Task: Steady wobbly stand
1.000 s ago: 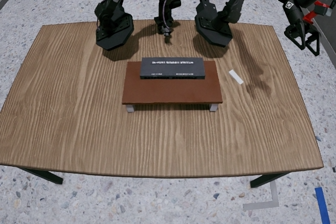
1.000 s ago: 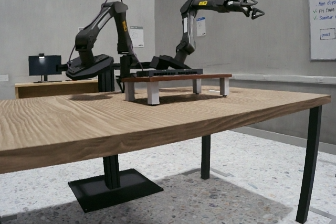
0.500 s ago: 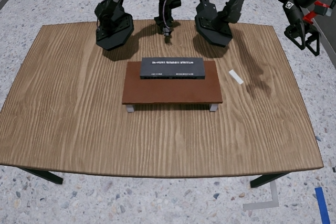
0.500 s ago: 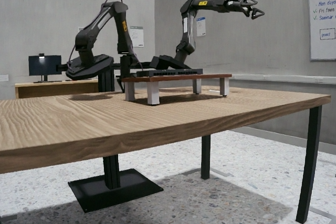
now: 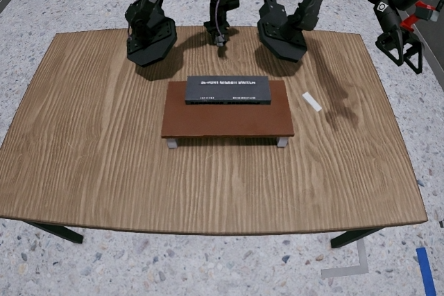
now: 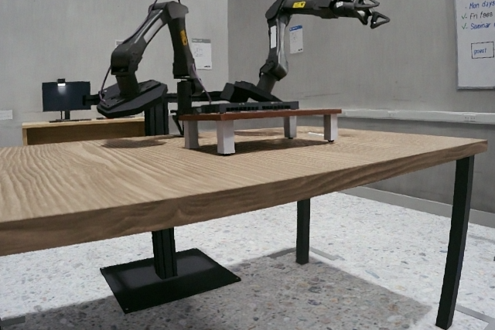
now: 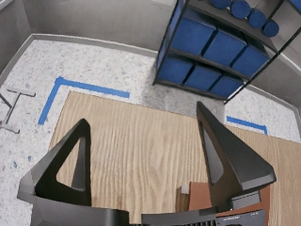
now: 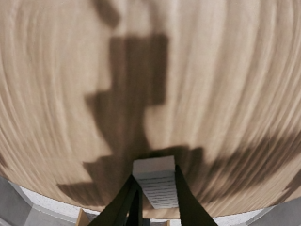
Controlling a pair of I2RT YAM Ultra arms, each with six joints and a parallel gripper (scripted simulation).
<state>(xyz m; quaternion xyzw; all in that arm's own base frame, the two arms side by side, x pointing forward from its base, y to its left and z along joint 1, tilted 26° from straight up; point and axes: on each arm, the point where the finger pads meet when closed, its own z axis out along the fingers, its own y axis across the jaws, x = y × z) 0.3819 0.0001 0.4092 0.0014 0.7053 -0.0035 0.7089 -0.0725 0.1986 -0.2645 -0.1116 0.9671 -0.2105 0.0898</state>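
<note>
The network switch lies 390 mm ahead of my right hand, 100 mm above it and 30 mm to the left of it. The rest, counted from my right hand: brown stand (450 mm ahead, 30 mm above, 20 mm to the left).
</note>
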